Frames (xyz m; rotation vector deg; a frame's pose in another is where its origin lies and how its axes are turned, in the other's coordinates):
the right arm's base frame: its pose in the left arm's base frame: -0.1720 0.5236 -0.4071 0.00 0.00 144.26
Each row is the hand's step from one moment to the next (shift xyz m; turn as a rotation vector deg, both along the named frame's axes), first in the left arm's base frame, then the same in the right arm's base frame.
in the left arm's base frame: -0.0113 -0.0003 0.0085 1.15 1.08 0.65
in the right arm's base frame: 0.0090 0.0068 0.0085 -0.30 -1.55 0.65
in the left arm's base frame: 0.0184 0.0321 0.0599 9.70 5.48 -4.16
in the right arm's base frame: 0.0038 -0.0368 0.0599 -4.67 -10.11 -4.16
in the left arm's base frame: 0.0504 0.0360 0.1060 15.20 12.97 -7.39
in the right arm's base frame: -0.0199 -0.0587 0.1060 -4.76 -19.41 -7.39
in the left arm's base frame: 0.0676 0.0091 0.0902 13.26 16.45 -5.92
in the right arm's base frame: -0.0496 -0.0469 0.0902 -1.15 -21.10 -5.92
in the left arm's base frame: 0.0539 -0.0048 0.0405 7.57 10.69 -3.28
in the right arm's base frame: -0.0466 -0.0276 0.0405 0.10 -13.10 -3.28
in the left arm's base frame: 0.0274 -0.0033 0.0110 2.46 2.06 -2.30
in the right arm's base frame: -0.0242 -0.0133 0.0110 -0.79 -3.11 -2.30
